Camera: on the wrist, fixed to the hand. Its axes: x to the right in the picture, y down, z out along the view.
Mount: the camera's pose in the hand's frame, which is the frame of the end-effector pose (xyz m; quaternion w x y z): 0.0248 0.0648 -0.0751 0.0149 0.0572 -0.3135 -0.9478
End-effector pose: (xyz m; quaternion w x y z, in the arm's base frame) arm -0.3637 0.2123 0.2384 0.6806 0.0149 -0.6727 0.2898
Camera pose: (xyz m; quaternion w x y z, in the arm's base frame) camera -0.3243 0.3063 0.2303 0.0731 0.7676 -0.1927 -0.6069
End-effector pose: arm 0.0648 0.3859 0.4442 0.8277 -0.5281 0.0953 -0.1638
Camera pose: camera 0.0740 0.3385 0.3541 0.0828 0.1022 0.7680 0.6268
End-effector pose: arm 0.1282 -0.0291 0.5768 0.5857 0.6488 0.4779 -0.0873
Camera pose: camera 0.1546 0.0563 0.6264 0.0387 -0.4371 0.4334 -0.7871
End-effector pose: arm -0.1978 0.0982 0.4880 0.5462 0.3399 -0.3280 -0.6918
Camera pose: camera -0.1053 0.0555 0.4971 0.7698 -0.1303 -0.1065 0.6158
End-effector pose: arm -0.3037 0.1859 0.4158 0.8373 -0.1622 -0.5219 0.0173
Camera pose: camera -0.2173 0.2331 0.3883 0.1255 -0.5455 0.4230 0.7126
